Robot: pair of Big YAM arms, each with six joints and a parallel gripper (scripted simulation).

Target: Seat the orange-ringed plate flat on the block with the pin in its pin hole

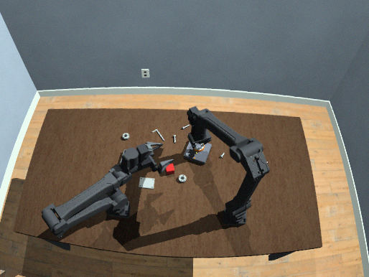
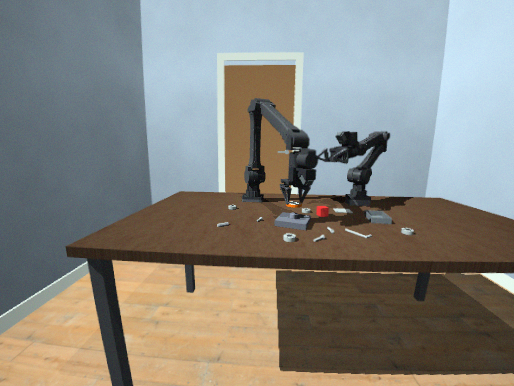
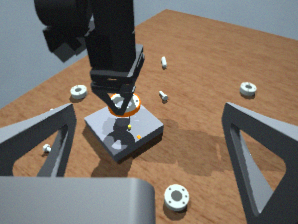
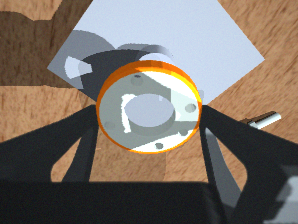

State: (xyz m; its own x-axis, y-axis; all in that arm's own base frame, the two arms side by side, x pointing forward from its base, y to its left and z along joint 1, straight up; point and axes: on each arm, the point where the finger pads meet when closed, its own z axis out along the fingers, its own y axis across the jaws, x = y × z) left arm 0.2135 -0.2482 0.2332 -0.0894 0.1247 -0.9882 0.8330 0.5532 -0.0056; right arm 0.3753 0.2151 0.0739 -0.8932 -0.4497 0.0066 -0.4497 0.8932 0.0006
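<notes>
The grey block lies 7 cm below my right hand, 2 cm behind it and 1 cm to the left of it. Round my right hand: red cube 14 cm to the left, 12 cm behind, 7 cm below; grey tray 38 cm to the left, 9 cm behind, 8 cm below.
</notes>
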